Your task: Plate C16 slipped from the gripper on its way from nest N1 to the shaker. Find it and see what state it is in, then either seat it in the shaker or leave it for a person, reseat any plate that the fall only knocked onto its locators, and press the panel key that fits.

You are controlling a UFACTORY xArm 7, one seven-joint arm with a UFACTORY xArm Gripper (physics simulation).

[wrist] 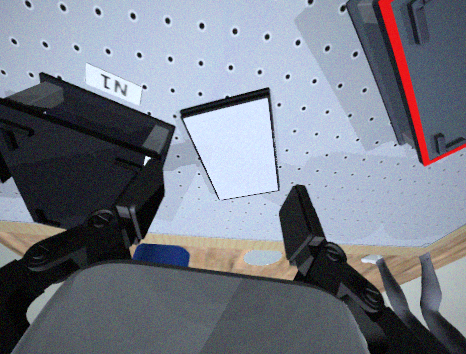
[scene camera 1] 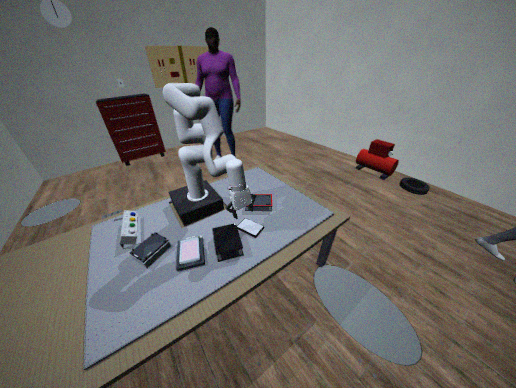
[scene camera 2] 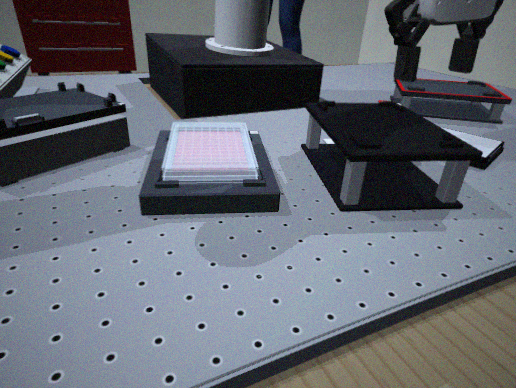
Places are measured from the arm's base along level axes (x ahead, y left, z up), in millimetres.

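Where they show: gripper, between the fingertips: (wrist: 226, 188) (scene camera 1: 243, 214) (scene camera 2: 432, 76); arm's base, origin of its link: (scene camera 1: 197, 195) (scene camera 2: 239, 49).
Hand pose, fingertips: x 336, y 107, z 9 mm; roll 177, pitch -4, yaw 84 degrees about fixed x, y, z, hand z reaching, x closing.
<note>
Each offset is from my fingertips to the centre of the thing. "spot": to the spot under its first point.
My gripper (scene camera 1: 233, 212) (scene camera 2: 435, 61) (wrist: 226, 188) is open and empty, above the board near the red-edged stand. A white-topped black slab {dx +32, dy +13, dz -80 mm} (scene camera 1: 250, 227) (scene camera 2: 469, 136) (wrist: 240, 150) lies flat between that stand and the black two-level nest {dx +54, dy -141, dz -55 mm} (scene camera 1: 227, 242) (scene camera 2: 395, 125) (wrist: 75, 172), beside the N1 label {spot: dx -37, dy -103, dz -86 mm} (wrist: 114, 84). The nest's top holds no plate. A clear plate with pink wells {dx -17, dy -305, dz -54 mm} (scene camera 1: 190, 250) (scene camera 2: 210, 150) rests on a low dark nest {dx -17, dy -305, dz -74 mm} (scene camera 1: 192, 266) (scene camera 2: 210, 202); its lettering is unreadable. The dark clamped device {spot: dx -114, dy -445, dz -33 mm} (scene camera 1: 151, 248) (scene camera 2: 65, 142), seemingly the shaker, shows no plate. No plate is identifiable as C16.
The key panel {dx -364, dy -505, dz -46 mm} (scene camera 1: 130, 230) (scene camera 2: 11, 72) has blue, yellow, green and white keys. The red-edged stand (scene camera 1: 262, 201) (scene camera 2: 450, 90) (wrist: 442, 75) is at the board's far right. The black arm base (scene camera 1: 192, 212) (scene camera 2: 250, 90) stands behind. A person in purple (scene camera 1: 217, 75) stands beyond the table.
</note>
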